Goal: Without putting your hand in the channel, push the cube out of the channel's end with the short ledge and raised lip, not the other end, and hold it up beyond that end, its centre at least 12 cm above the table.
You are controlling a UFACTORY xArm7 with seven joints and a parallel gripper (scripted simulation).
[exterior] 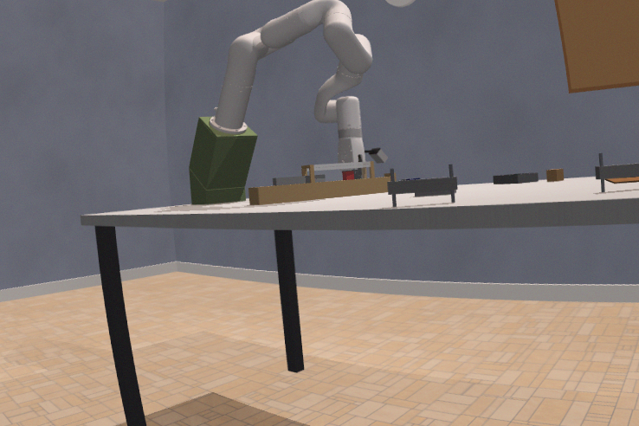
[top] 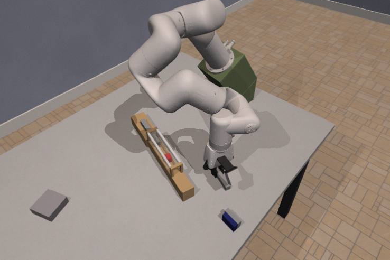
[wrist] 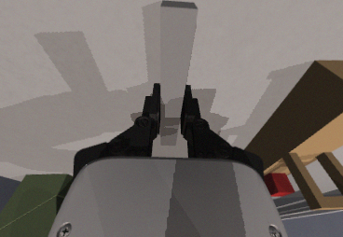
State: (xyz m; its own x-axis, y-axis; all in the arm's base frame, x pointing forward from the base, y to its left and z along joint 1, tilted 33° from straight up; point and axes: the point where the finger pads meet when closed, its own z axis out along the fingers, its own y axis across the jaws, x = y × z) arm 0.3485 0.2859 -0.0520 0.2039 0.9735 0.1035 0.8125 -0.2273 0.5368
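My gripper is now 120 mm short of the wooden channel, 170 mm to the left of it and 30 mm below it. From my hand the other things lie so: brown cube: 640 mm ahead, 150 mm to the left, 10 mm below; flat grey block: 520 mm ahead, 270 mm to the right, 10 mm below; blue block: 100 mm ahead, 170 mm to the left, 10 mm below.
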